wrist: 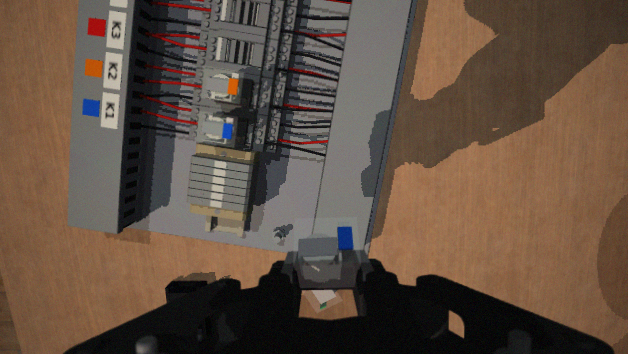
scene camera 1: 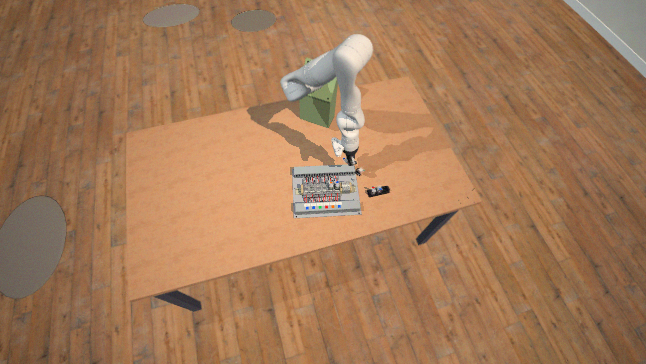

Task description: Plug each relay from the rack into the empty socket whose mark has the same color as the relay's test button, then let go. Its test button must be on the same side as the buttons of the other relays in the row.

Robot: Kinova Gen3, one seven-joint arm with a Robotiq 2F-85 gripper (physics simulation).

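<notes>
My gripper is shut on a clear relay, held raised by the panel's corner. Its blue button is on the right in the wrist view, like the buttons of the seated orange-button relay at K2 and blue-button relay at K1. The K3 socket, marked red, is empty. The relay panel has marks blue, blue, green, red, orange, blue from K6 to K1. The black rack holds relays; red and blue spots show there.
A small pale block with a green patch, apparently a loose relay, lies on the table beyond the fingers. Grey wire ducts border the panel. A terminal block stands beside K1. The green arm base stands behind.
</notes>
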